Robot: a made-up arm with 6 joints.
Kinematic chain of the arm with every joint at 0, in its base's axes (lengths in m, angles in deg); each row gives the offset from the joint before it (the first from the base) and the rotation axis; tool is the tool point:
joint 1: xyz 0 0 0.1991 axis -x
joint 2: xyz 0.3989 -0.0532 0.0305 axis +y
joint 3: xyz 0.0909 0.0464 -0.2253 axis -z
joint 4: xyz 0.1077 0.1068 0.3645 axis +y
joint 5: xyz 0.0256 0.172 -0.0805 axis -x
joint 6: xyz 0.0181 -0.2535 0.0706 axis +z
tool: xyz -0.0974 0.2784 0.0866
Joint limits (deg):
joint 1: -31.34..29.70
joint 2: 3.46..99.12
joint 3: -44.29..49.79
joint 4: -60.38..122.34
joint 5: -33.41..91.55
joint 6: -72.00..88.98
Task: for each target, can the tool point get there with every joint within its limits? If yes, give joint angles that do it. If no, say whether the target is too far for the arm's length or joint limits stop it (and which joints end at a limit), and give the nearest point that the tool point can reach.
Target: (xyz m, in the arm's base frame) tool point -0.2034 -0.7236 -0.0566
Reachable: no: joint limits stop it (at a limit: joint 1, joint 2, joint 3, joint 6) | nearest point 0.2651 -0.3004 -0.1053 | short by 0.633 m
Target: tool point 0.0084 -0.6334 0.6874
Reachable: no: joint limits stop it (at a limit: joint 1, joint 2, joint 3, joint 6) | nearest point 0.2244 -0.1986 0.5695 | short by 0.500 m
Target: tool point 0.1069 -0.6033 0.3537
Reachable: no: joint limits stop it (at a limit: joint 1, joint 2, joint 3, joint 6) | nearest point 0.2646 -0.2249 0.4142 | short by 0.414 m
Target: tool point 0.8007 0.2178 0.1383
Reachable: yes | joints -23.35 51.52 31.07 60.64 -0.48 -3.89
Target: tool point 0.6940 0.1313 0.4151
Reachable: yes | joints -13.42 33.18 36.66 21.64 1.11 36.87
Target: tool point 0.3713 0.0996 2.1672
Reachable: no: too far | nearest point 0.4277 0.1322 0.8795 | short by 1.289 m
